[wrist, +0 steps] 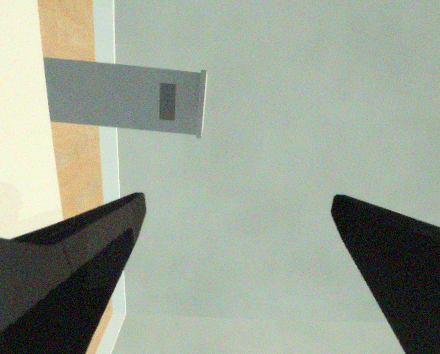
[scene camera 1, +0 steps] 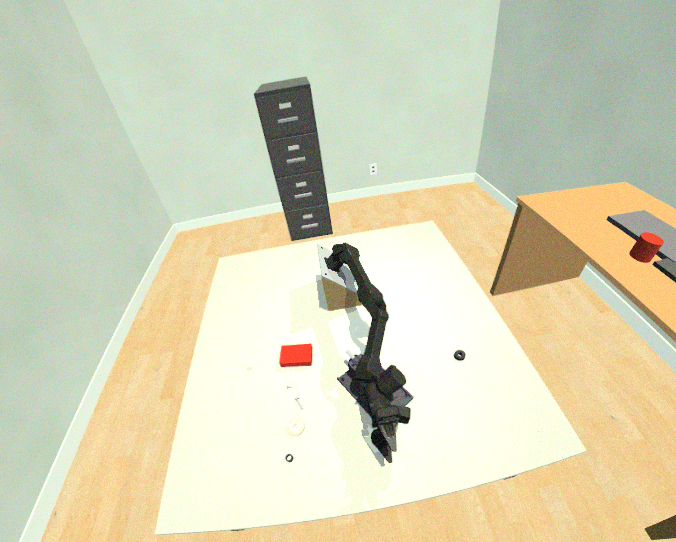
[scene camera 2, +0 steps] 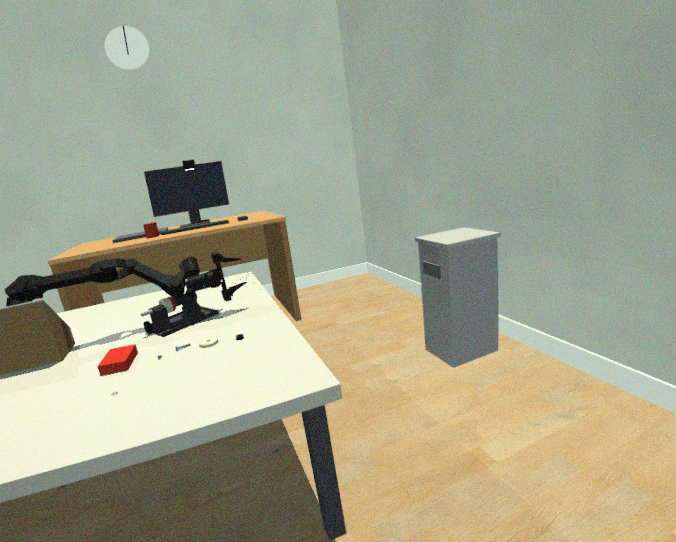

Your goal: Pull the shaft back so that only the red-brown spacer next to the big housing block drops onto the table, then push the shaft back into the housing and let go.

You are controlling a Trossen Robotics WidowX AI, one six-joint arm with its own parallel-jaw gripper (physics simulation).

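Places are measured from the arm's base along level axes (x ahead, y left, z up), in millimetres.
Pixels of known places: gripper, fingertip midpoint: (wrist: 238, 202) (scene camera 1: 392, 457) (scene camera 2: 243, 270); arm's base, link origin: (scene camera 1: 331, 265) (scene camera 2: 17, 315).
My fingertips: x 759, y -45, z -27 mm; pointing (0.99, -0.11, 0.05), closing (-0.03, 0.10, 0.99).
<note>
For each thing: its top centre in the pictures, then the offset to it from my fingertips. "spot": a spot on its surface instead. Level surfaces: height alone.
- thin grey shaft end, surface spot: (scene camera 2: 147, 312) spot: 367 mm back, 8 mm right, 61 mm down
- white table, surface height: 144 mm down
- red box, top centre: (scene camera 2: 117, 354) (scene camera 1: 295, 353) 478 mm back, 194 mm right, 114 mm down
- cream ring, top centre: (scene camera 2: 208, 340) (scene camera 1: 295, 426) 213 mm back, 247 mm right, 135 mm down
- small dark nut, top centre: (scene camera 2: 239, 335) (scene camera 1: 289, 457) 122 mm back, 284 mm right, 134 mm down
- black ring, top centre: (scene camera 1: 460, 354) 264 mm back, 384 mm left, 129 mm down
My gripper (scene camera 1: 391, 455) (scene camera 2: 243, 271) (wrist: 238, 202) is open and empty. It stands above the table, beyond the dark base plate (scene camera 1: 407, 396) (scene camera 2: 211, 312), with its fingers pointing away from the shaft's end. The arm hides most of the fixture in scene camera 1. In scene camera 2, a black housing block (scene camera 2: 191, 310) shows partly behind and below the arm. A pale and red band of parts (scene camera 2: 168, 304) sits left of it, and the thin grey shaft end (scene camera 2: 147, 312) sticks out to the left. The separate spacers, the red-brown one included, are too small or hidden to tell apart.
On the white table (scene camera 1: 225, 479) (scene camera 2: 236, 395) lie a red box (scene camera 1: 296, 355) (scene camera 2: 117, 360), screws (scene camera 1: 299, 403) (scene camera 2: 182, 346), a cream ring (scene camera 1: 288, 427) (scene camera 2: 201, 342), a small dark nut (scene camera 1: 286, 457) (scene camera 2: 239, 337) and a black ring (scene camera 1: 455, 355). The arm's wedge-shaped mount (scene camera 1: 338, 296) (scene camera 2: 28, 338) stands behind.
</note>
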